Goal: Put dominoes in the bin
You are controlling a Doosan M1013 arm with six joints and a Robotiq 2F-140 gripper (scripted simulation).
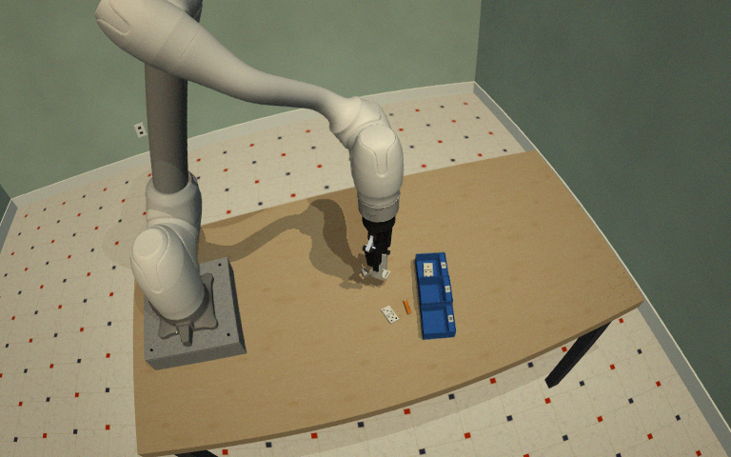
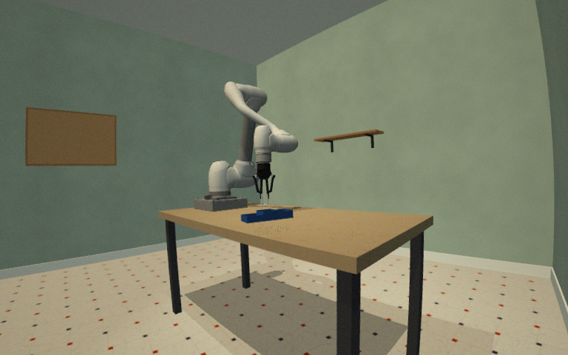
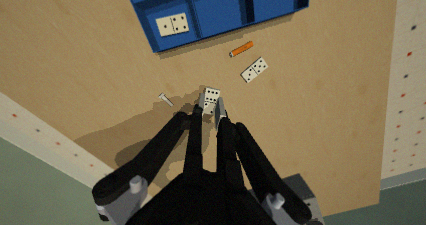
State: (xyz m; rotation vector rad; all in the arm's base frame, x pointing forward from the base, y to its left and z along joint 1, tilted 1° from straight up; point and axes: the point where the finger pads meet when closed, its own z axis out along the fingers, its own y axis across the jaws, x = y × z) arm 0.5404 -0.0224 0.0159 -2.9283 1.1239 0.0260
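My hand is 140 mm short of the white domino, 10 mm to the left of it and 80 mm above it. The rest, counted from my hand: grey screw 40 mm ahead, 100 mm to the left, 80 mm below; blue bin 130 mm ahead, 90 mm to the right, 70 mm below; orange stick 50 mm ahead, 100 mm to the right, 80 mm below.
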